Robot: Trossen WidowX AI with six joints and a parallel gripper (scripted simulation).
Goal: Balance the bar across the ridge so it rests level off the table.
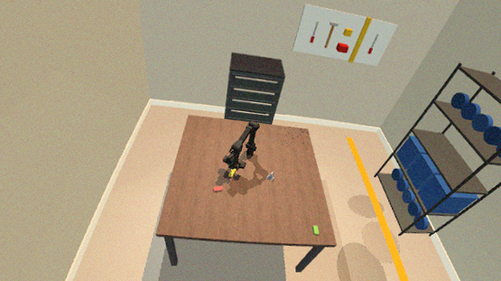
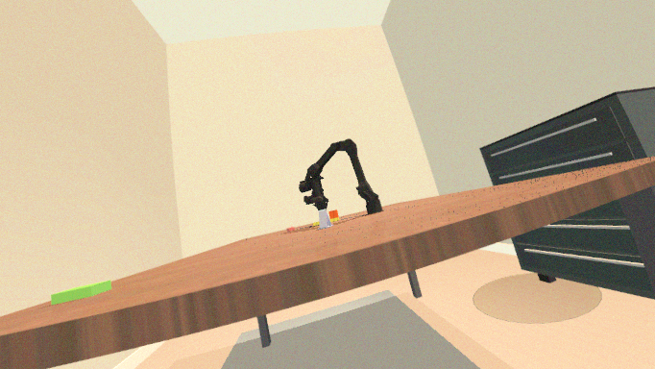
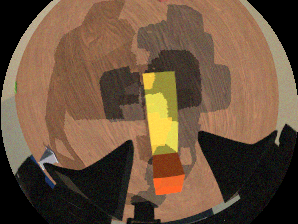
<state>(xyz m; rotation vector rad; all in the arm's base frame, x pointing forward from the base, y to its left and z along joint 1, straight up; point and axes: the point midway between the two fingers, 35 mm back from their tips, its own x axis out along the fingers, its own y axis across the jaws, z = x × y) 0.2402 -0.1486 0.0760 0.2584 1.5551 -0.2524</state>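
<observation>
Now: gripper tip 3 cm past the flat yellow bar, 1 cm to the right of it and 2 cm above it. Also, from my gripper tip: green block: 50 cm ahead, 65 cm to the left, 3 cm below; red block: 20 cm ahead, 11 cm to the right, 3 cm below.
</observation>
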